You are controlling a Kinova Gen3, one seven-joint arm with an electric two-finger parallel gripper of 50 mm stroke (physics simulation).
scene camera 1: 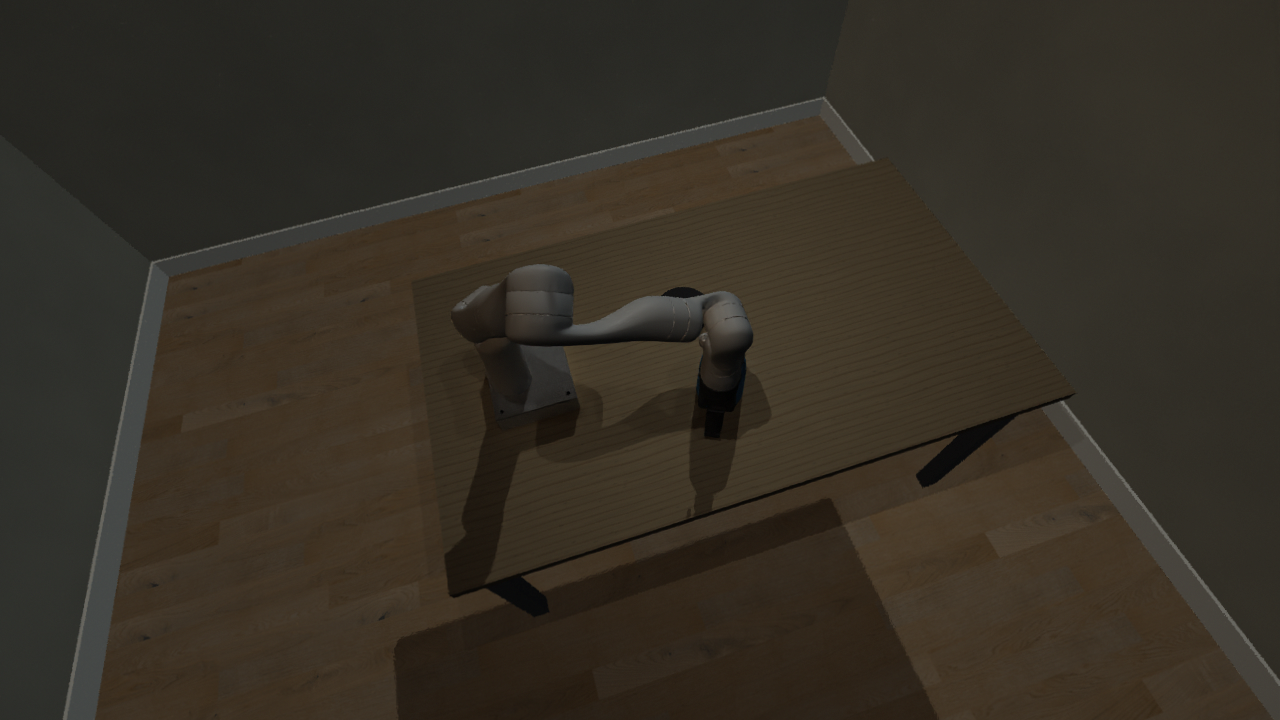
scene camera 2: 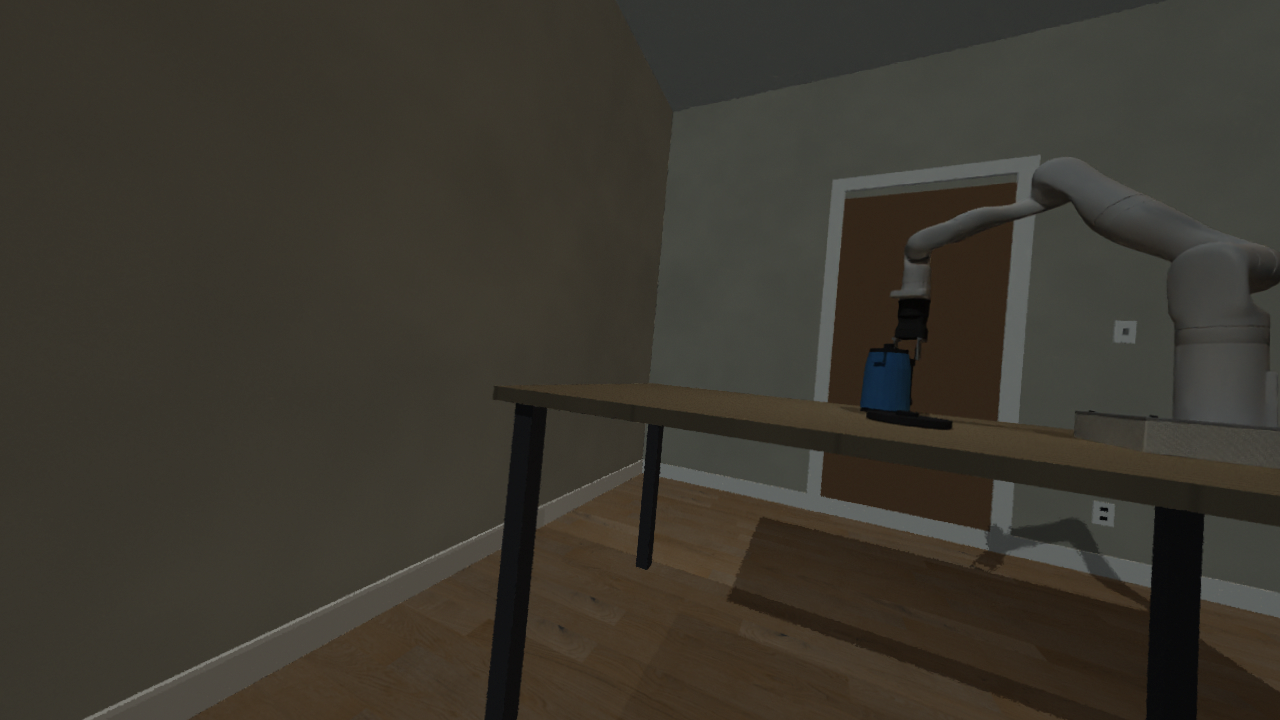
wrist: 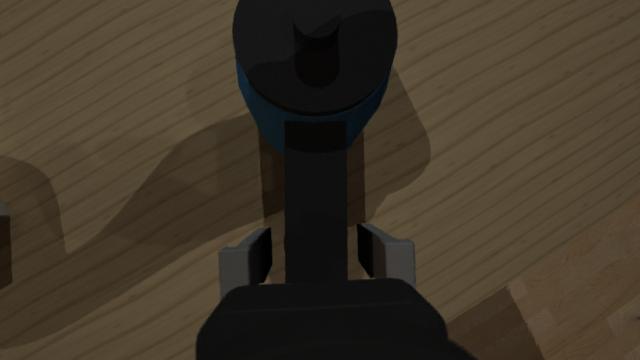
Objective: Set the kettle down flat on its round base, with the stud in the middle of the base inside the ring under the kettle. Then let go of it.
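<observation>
The blue kettle [scene camera 2: 886, 380] [wrist: 360, 60] with black lid and knob stands upright on the table, beside its base. In scene camera 1 the arm mostly hides it. Its black handle [wrist: 315, 200] [scene camera 1: 713, 423] points toward the gripper in the wrist view. The round black base [scene camera 2: 908, 420] [scene camera 1: 682, 291] lies flat on the table; the arm partly covers it in scene camera 1. Its stud cannot be made out clearly, and the ring under the kettle is hidden. My gripper [scene camera 2: 906, 347] [wrist: 314, 244] is open, with fingers on either side of the handle and a gap at each side.
The wooden table [scene camera 1: 859, 295] [scene camera 2: 716, 407] carries the arm's mounting plate [scene camera 1: 546, 376] [scene camera 2: 1190, 440]. The arm [scene camera 1: 635, 317] [scene camera 2: 975, 223] reaches out above the base. The table's edge lies beyond the handle side of the kettle.
</observation>
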